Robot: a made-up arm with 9 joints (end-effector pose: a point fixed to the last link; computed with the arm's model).
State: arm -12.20 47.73 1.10 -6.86 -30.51 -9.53 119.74 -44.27 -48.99
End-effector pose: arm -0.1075 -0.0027 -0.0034 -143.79 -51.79 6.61
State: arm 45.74 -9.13 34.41 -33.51 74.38 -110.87 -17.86 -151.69 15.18
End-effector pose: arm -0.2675 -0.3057 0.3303 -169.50 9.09 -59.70
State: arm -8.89 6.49 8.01 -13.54 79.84 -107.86 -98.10 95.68 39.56
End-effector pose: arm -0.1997 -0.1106 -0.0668 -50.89 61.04 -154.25
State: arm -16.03 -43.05 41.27 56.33 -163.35 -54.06 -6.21 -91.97 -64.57
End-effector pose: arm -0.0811 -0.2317 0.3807 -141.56 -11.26 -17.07
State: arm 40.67 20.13 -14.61 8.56 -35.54 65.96 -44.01 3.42 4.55
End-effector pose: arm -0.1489 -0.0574 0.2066 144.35 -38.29 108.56
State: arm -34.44 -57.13 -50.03 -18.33 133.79 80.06 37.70 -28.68 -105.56
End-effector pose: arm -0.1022 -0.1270 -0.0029 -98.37 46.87 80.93
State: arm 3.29 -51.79 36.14 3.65 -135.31 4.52 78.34 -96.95 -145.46
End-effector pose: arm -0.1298 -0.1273 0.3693 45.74 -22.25 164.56
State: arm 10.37 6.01 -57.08 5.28 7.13 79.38 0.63 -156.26 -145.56
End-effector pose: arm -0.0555 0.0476 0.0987 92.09 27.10 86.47
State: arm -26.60 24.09 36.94 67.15 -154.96 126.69 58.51 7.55 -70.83
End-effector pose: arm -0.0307 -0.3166 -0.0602 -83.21 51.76 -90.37
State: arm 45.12 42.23 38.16 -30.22 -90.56 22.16 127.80 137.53 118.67
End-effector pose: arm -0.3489 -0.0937 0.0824 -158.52 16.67 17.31
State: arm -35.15 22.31 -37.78 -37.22 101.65 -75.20 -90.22 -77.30 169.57
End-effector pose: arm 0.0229 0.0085 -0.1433 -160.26 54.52 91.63
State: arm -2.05 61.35 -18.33 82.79 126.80 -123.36 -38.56 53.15 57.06
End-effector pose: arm -0.2670 -0.0558 -0.1595 110.69 6.39 132.82
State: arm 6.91 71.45 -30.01 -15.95 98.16 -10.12 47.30 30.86 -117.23
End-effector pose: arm -0.2633 0.1706 0.0201 110.38 24.74 -164.37
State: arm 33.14 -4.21 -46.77 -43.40 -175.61 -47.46 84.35 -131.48 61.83
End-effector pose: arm -0.1441 -0.0636 0.0628 131.70 0.29 -89.77
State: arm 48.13 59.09 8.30 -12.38 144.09 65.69 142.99 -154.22 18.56
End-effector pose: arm -0.2902 0.0637 0.1260 -112.78 -72.01 124.68
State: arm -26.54 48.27 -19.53 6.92 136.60 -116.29 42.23 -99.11 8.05
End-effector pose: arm -0.0835 -0.0279 -0.2112 -57.83 24.59 62.62
